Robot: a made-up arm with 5 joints.
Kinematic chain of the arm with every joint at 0, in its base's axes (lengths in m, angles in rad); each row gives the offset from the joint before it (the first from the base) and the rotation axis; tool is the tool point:
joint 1: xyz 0 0 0.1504 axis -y
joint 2: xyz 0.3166 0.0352 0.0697 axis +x
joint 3: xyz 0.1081 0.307 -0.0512 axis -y
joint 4: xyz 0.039 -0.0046 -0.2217 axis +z
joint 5: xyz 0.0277 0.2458 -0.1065 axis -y
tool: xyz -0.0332 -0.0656 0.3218
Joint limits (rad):
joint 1: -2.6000..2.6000
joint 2: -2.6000..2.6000
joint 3: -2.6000..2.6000
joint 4: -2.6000..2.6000
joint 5: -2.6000..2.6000
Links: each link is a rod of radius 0.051 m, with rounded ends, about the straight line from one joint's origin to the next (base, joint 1, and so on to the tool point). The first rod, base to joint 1, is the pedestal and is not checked.
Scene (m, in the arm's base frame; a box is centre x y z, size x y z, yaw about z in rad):
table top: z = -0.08
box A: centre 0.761 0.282 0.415 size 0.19 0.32 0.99 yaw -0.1
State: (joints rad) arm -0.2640 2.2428 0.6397 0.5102 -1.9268
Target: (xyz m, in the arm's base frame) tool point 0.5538 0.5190 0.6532
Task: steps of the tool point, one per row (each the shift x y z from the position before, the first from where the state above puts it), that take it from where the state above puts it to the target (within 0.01 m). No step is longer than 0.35 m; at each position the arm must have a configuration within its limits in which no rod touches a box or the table.
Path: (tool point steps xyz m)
1: -0.1246 0.0678 0.2345
2: -0.2485 0.0207 0.1926
3: -0.0419 0.1796 0.0119
4: -0.0510 0.1817 -0.0322
5: -0.0596 0.1704 -0.0782
6: -0.0670 0.1444 -0.1212
7: 0.0732 -0.0359 -0.0710
8: 0.0513 -0.0360 -0.0863

